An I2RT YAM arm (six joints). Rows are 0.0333 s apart.
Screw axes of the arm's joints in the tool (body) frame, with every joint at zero. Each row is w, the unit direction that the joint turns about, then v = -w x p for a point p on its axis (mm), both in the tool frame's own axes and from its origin. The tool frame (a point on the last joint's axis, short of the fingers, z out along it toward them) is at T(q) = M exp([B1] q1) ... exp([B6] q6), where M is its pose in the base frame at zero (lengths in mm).
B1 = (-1, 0, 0, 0, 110.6, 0)
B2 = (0, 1, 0, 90.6, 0, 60)
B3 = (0, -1, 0, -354.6, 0, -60)
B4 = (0, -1, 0, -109.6, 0, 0)
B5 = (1, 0, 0, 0, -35.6, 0)
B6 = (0, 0, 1, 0, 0, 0)
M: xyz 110.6 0 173.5 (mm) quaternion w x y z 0.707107 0 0.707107 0
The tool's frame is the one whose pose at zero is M.
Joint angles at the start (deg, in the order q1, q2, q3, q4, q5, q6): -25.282, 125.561, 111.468, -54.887, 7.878, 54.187
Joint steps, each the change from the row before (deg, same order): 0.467, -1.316, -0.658, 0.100, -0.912, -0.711; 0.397, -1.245, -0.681, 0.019, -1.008, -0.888; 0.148, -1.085, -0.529, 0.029, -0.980, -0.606; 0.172, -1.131, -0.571, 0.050, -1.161, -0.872; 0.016, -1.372, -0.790, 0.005, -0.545, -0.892; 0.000, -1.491, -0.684, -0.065, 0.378, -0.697; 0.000, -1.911, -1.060, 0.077, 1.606, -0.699
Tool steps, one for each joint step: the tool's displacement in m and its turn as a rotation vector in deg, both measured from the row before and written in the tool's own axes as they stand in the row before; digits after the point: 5 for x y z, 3 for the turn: 0.00314, 0.00117, -0.00818, -1.291, 0.397, -1.044; 0.00308, 0.00075, -0.00738, -1.192, 0.551, -1.188; 0.00142, -0.00002, -0.00646, -1.105, 0.456, -0.686; 0.00179, 0.00016, -0.00663, -1.250, 0.577, -0.983; 0.00104, -0.00134, -0.00748, -0.803, 0.055, -0.870; 0.00036, -0.00159, -0.00878, -0.323, -0.766, -0.652; 0.00024, -0.00284, -0.01043, 0.350, -1.820, -0.627
